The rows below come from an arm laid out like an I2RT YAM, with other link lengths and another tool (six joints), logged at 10 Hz.
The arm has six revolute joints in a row. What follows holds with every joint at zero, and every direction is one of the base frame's. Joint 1 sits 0.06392 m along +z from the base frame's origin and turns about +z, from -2.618 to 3.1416 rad. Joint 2 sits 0.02 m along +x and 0.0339 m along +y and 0.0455 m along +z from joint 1 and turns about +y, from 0 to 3.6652 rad. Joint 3 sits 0.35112 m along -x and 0.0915 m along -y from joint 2 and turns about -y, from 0 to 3.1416 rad. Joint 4 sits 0.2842 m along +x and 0.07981 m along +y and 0.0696 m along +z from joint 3 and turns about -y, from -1.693 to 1.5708 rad. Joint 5 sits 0.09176 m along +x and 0.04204 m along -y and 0.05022 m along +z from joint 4 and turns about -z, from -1.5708 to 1.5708 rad. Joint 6 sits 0.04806 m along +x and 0.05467 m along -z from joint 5 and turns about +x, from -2.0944 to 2.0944 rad. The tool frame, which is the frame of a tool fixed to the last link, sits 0.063 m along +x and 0.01 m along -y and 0.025 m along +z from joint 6; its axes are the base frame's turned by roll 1.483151, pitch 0.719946 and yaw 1.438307 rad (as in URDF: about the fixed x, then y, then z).
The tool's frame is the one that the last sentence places.
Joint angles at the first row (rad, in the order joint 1, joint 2, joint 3, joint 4, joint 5, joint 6):
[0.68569 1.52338 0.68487 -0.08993 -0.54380 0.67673]
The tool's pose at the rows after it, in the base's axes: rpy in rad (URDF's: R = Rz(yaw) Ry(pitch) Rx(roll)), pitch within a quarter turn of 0, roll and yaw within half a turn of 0; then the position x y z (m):
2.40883 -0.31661 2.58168 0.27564 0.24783 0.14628
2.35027 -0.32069 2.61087 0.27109 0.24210 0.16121
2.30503 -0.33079 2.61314 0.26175 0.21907 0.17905
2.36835 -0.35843 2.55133 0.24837 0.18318 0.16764
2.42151 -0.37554 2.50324 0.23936 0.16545 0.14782
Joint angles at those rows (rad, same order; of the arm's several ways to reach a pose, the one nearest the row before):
[0.68350 1.50652 0.67774 -0.07800 -0.54857 0.67528]
[0.66914 1.45039 0.65923 -0.06789 -0.58222 0.66941]
[0.61903 1.34697 0.62837 -0.11253 -0.62674 0.65585]
[0.53960 1.28090 0.57911 -0.21724 -0.65184 0.61865]
[0.50250 1.27351 0.52495 -0.23011 -0.65214 0.60642]

